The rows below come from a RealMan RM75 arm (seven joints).
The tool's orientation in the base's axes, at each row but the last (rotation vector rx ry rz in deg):
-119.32 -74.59 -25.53
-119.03 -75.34 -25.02
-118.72 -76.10 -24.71
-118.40 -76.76 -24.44
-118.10 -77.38 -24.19
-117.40 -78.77 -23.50
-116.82 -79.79 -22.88
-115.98 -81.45 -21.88
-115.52 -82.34 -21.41
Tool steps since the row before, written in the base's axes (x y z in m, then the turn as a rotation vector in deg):
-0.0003 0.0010 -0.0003 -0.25 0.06 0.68
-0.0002 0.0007 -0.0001 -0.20 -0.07 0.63
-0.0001 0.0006 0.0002 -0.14 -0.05 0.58
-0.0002 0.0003 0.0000 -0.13 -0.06 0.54
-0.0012 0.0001 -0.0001 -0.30 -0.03 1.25
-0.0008 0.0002 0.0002 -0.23 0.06 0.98
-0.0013 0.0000 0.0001 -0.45 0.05 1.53
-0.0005 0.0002 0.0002 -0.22 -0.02 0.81
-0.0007 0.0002 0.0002 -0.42 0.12 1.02
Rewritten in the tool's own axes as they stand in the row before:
0.0004 -0.0005 0.0009 0.32 -0.47 -0.45
0.0003 -0.0004 0.0006 0.23 -0.37 -0.50
0.0005 -0.0003 0.0003 0.24 -0.30 -0.46
0.0001 -0.0003 0.0002 0.21 -0.28 -0.43
-0.0005 -0.0011 0.0002 0.57 -0.67 -0.94
-0.0001 -0.0008 0.0000 0.51 -0.55 -0.68
-0.0005 -0.0012 0.0001 0.73 -0.92 -1.08
0.0001 -0.0006 0.0000 0.36 -0.46 -0.60
0.0000 -0.0008 0.0001 0.51 -0.74 -0.65

